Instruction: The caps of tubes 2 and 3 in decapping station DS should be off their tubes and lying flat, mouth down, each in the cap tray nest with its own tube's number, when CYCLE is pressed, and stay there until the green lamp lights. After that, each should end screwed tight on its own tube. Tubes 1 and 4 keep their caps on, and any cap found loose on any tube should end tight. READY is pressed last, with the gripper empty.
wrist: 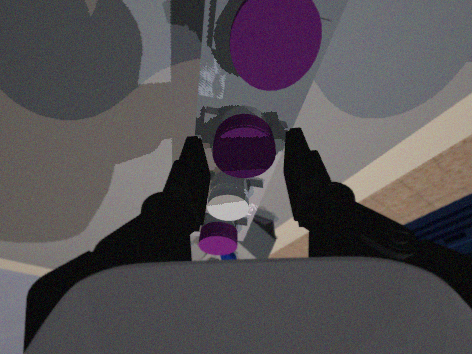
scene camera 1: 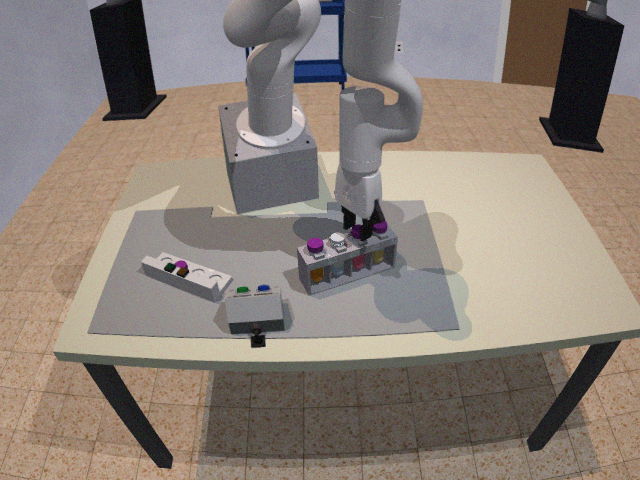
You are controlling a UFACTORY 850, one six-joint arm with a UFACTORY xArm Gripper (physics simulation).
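Note:
The decapping station (scene camera 1: 303, 271) holds four tubes in a row. Purple caps sit on the leftmost (scene camera 1: 315, 244) (wrist: 218, 240), the third (wrist: 244, 155) and the rightmost (scene camera 1: 380, 227) (wrist: 276, 42). The second tube has a white top (scene camera 1: 337, 239) (wrist: 228, 207) and no purple cap. My gripper (scene camera 1: 356, 230) (wrist: 244, 153) is partly open and empty, fingertips on either side of the third cap with gaps visible in the wrist view. The cap tray (scene camera 1: 199, 290) at left holds one purple cap (scene camera 1: 180, 265) in the second nest from left. Tube and nest numbers are unreadable; cap tightness cannot be told.
A grey control box (scene camera 1: 254, 310) with a green button (scene camera 1: 242, 289) and a blue button (scene camera 1: 263, 287) stands between tray and station, nearer the front edge. A small black piece (scene camera 1: 257, 340) is in front of it. Dark green (scene camera 1: 170, 267) and brown (scene camera 1: 182, 271) pieces show at the tray.

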